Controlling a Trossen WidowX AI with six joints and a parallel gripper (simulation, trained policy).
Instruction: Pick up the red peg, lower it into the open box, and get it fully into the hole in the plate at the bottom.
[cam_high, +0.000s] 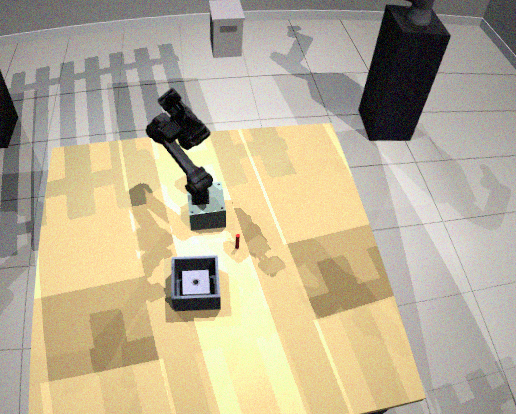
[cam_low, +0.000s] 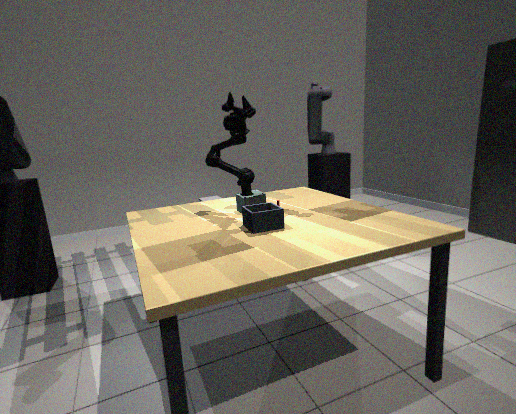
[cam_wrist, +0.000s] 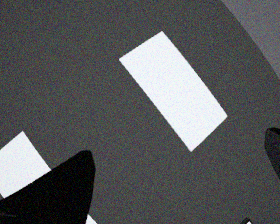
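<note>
Now: the red peg 600 mm below my gripper tip, 180 mm to the left of it and 50 mm ahead of it. The rest, counted from my gripper tip: dark box: 620 mm below, 220 mm ahead, 30 mm to the left; then plate: 600 mm below, 220 mm ahead, 30 mm to the left.
</note>
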